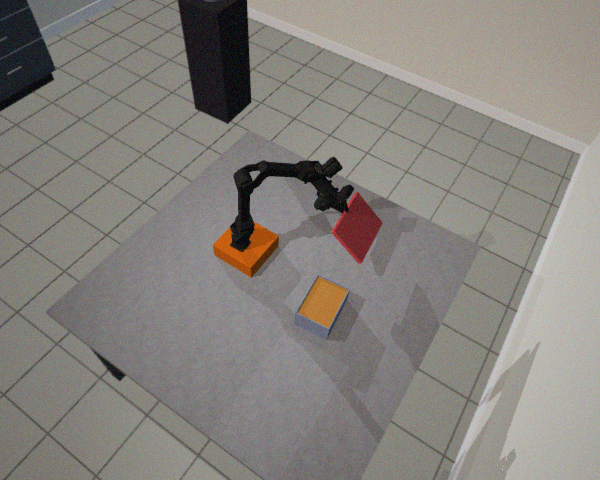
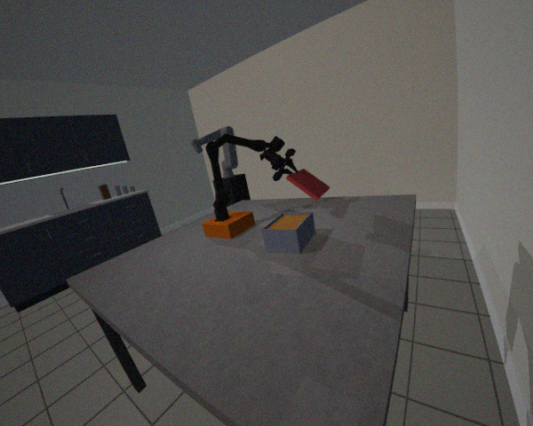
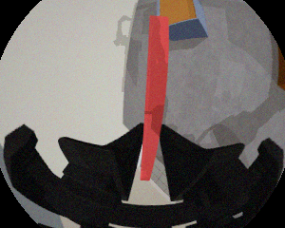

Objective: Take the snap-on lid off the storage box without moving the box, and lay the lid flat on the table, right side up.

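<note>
Right now the red lid is 60 mm ahead of my gripper tip and 50 mm below it. From my gripper tip the other things lie so: storage box (90 mm ahead, 320 mm to the right, 180 mm below).
</note>
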